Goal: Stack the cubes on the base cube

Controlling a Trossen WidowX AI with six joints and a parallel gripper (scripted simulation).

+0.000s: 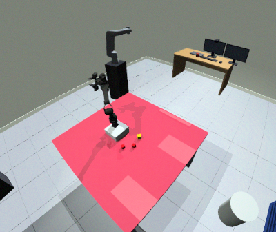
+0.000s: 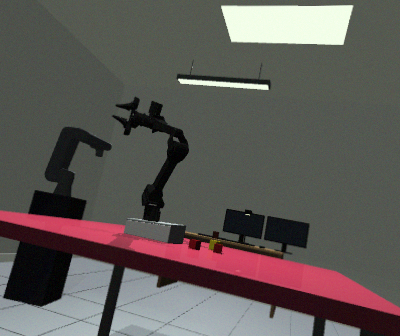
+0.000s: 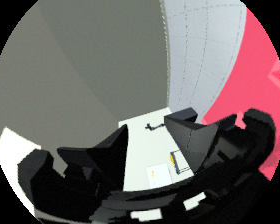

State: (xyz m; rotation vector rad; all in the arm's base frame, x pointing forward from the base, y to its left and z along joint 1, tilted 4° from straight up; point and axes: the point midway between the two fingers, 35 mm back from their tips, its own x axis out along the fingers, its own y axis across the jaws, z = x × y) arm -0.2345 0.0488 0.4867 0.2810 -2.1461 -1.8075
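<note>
Now: the red cube 520 mm ahead of my gripper tip, 190 mm to the right of it and 530 mm below it. From my gripper tip the other things lie so: yellow cube: 600 mm ahead, 10 mm to the left, 520 mm below.
</note>
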